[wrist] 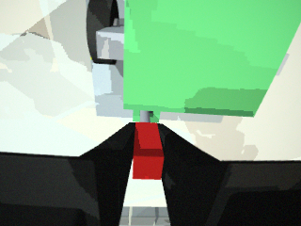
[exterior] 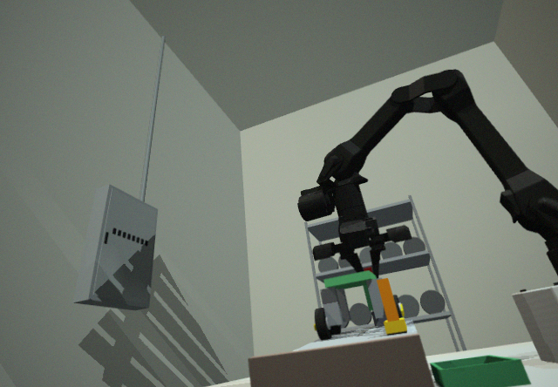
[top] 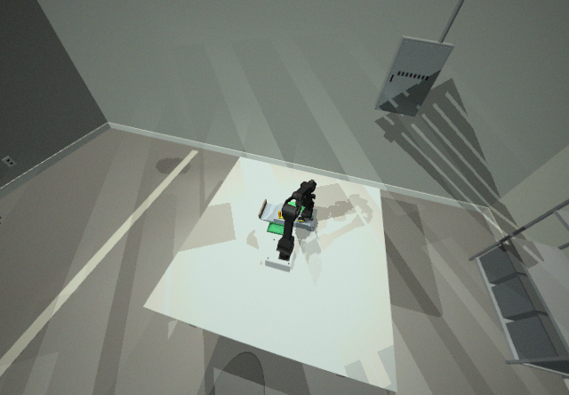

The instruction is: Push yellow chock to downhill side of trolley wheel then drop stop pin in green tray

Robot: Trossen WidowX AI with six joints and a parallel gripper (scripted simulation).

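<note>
My gripper tip is 20 cm to the right of the green tray, 15 cm above it and 9 cm past it. From my gripper tip the other things lie so: red-headed stop pin (right at my gripper tip); green-topped trolley (9 cm to the left, 4 cm below, 2 cm ahead); grey ramp (10 cm below, 9 cm to the left, 2 cm ahead).
</note>
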